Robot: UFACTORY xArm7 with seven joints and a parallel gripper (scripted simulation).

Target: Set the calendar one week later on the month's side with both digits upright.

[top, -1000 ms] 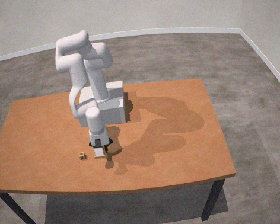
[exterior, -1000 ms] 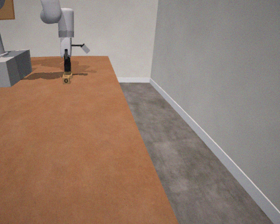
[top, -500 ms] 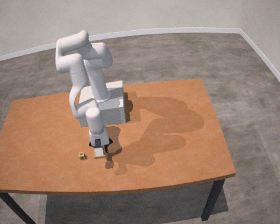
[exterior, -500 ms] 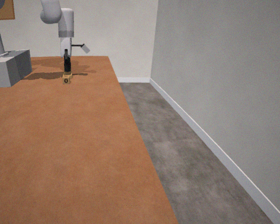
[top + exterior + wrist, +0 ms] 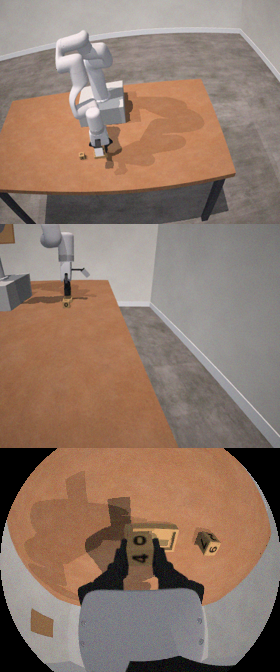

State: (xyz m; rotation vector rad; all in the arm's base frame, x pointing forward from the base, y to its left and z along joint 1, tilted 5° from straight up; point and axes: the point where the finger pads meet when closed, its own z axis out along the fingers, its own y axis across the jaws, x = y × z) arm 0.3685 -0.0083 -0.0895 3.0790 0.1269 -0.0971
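My gripper is now 4 cm above the wooden tray and 2 cm to the left of it.
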